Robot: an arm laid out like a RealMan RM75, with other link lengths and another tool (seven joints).
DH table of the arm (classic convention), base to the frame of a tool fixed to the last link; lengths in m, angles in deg. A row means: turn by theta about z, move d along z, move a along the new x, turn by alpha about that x. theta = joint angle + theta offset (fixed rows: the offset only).
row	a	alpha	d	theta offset
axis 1	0.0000	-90.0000	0.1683	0.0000
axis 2	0.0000	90.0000	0.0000	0.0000
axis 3	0.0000	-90.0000	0.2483	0.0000
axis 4	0.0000	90.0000	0.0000	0.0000
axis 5	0.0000	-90.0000	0.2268	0.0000
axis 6	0.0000	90.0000	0.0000	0.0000
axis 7	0.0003	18.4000	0.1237	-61.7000
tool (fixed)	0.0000	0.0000	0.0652	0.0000
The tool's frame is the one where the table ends.
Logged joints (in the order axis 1, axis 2, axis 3, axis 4, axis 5, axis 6, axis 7), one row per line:
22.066 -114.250 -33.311 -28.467 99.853 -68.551 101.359
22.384 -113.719 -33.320 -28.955 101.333 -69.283 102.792
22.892 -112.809 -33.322 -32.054 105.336 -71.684 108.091
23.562 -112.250 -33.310 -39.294 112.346 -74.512 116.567
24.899 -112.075 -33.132 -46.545 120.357 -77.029 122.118
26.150 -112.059 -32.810 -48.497 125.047 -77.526 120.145
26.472 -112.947 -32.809 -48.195 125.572 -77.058 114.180
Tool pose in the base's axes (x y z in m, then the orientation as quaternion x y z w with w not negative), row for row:
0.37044 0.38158 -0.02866 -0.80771 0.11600 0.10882 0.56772
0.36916 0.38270 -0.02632 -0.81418 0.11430 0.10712 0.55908
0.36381 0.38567 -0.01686 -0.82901 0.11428 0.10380 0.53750
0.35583 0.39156 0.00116 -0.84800 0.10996 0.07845 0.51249
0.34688 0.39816 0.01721 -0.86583 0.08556 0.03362 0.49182
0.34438 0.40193 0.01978 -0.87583 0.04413 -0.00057 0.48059
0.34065 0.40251 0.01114 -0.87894 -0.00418 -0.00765 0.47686
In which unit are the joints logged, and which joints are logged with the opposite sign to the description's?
The joints are logged in degrees. Opposite sign: axis 2, axis 5.
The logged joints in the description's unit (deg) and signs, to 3 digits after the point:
22.066 114.250 -33.311 -28.467 -99.853 -68.551 101.359
22.384 113.719 -33.320 -28.955 -101.333 -69.283 102.792
22.892 112.809 -33.322 -32.054 -105.336 -71.684 108.091
23.562 112.250 -33.310 -39.294 -112.346 -74.512 116.567
24.899 112.075 -33.132 -46.545 -120.357 -77.029 122.118
26.150 112.059 -32.810 -48.497 -125.047 -77.526 120.145
26.472 112.947 -32.809 -48.195 -125.572 -77.058 114.180

